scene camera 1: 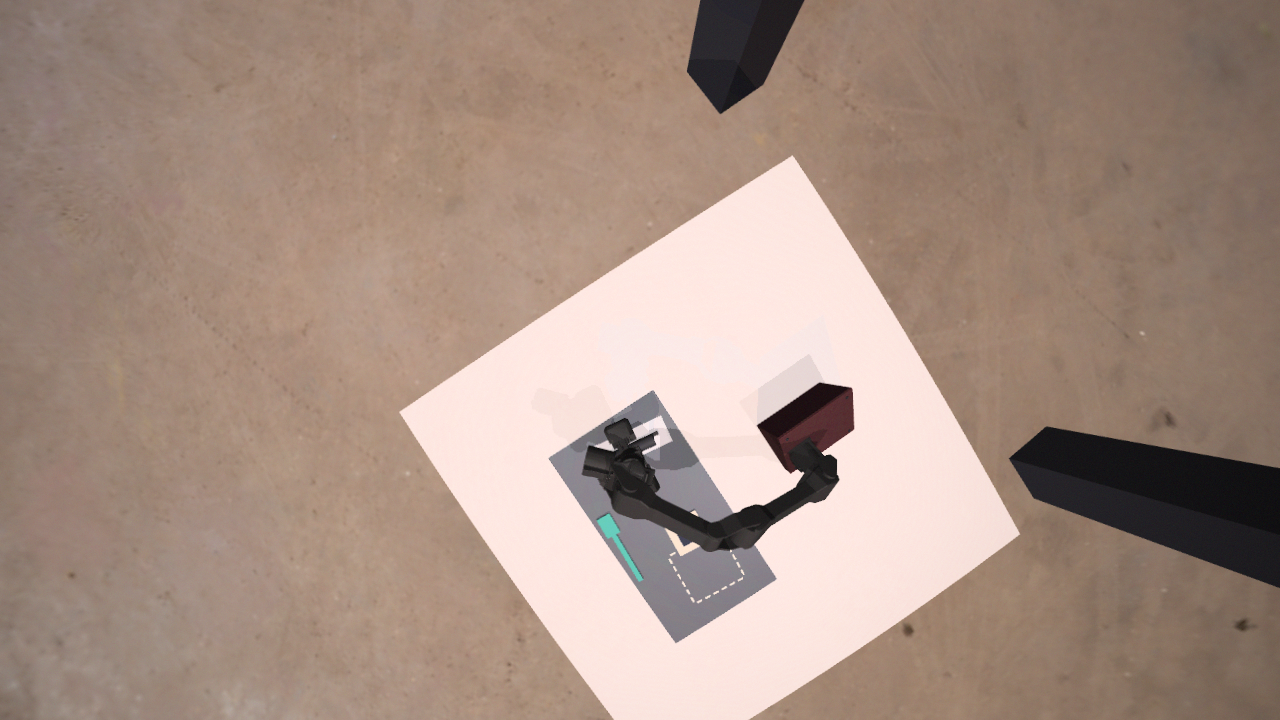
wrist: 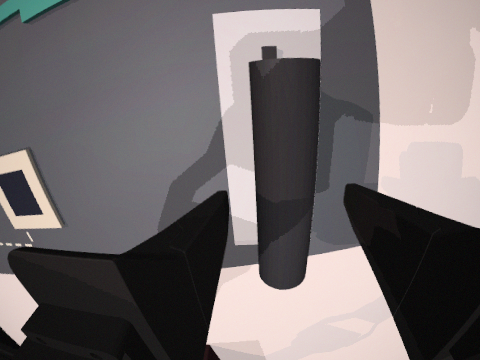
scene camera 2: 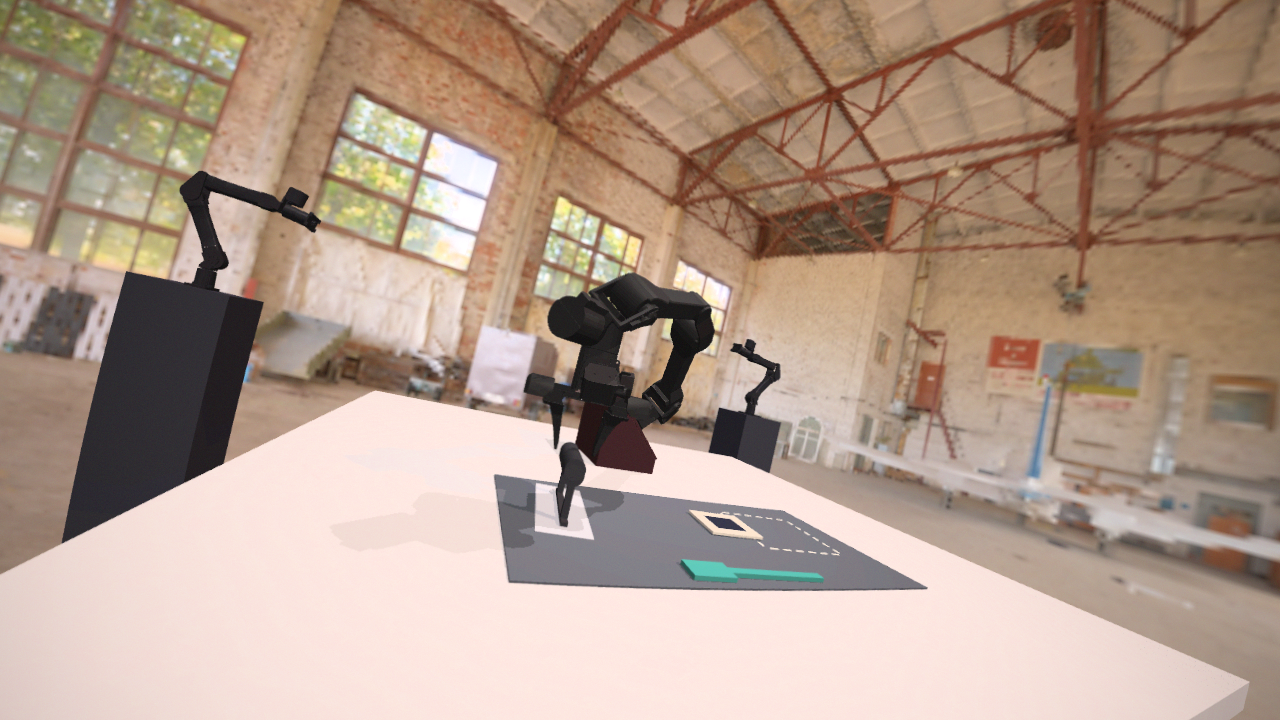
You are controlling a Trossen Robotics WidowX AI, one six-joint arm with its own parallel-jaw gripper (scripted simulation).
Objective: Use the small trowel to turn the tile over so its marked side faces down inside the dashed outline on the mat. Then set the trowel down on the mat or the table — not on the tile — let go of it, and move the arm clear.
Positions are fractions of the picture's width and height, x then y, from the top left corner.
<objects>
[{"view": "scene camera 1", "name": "my gripper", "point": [0.49, 0.63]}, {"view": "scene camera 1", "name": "trowel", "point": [0.51, 0.60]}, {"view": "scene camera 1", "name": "grey mat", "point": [0.53, 0.67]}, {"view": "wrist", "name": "my gripper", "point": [0.60, 0.55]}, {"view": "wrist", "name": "grey mat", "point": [0.25, 0.32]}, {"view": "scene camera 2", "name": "my gripper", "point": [0.45, 0.63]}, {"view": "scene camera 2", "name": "teal flat piece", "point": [0.55, 0.79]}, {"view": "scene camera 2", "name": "grey mat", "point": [0.50, 0.75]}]
</objects>
